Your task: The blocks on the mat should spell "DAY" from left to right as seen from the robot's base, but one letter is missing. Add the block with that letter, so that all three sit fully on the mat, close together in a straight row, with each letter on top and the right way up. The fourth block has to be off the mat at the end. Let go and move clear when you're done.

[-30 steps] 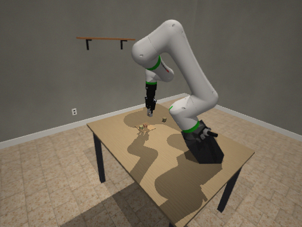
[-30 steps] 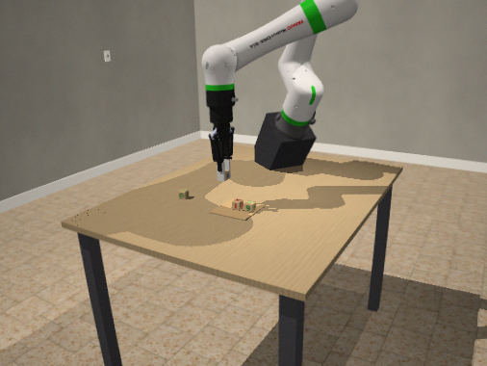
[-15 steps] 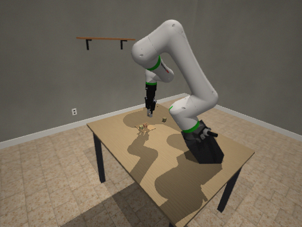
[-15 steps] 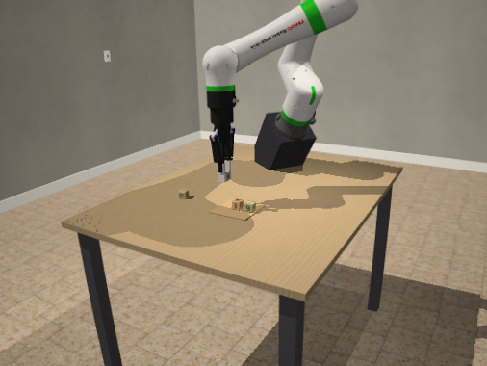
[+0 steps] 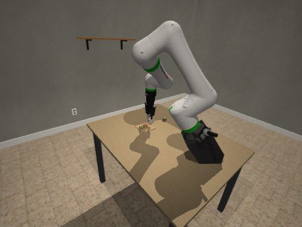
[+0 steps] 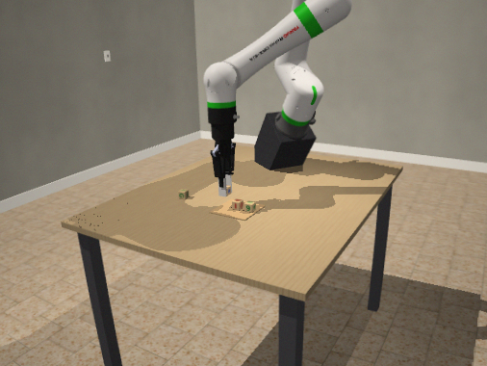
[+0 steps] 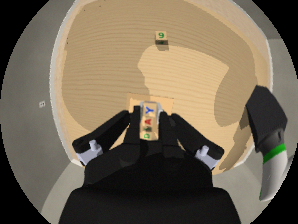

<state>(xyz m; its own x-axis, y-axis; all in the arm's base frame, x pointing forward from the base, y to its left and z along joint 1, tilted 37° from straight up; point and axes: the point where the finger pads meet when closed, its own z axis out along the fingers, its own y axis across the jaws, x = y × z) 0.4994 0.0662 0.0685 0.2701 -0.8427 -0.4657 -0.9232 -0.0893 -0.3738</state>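
My gripper is now 10 mm past the tan mat, 50 mm to the right of it and 80 mm above it.
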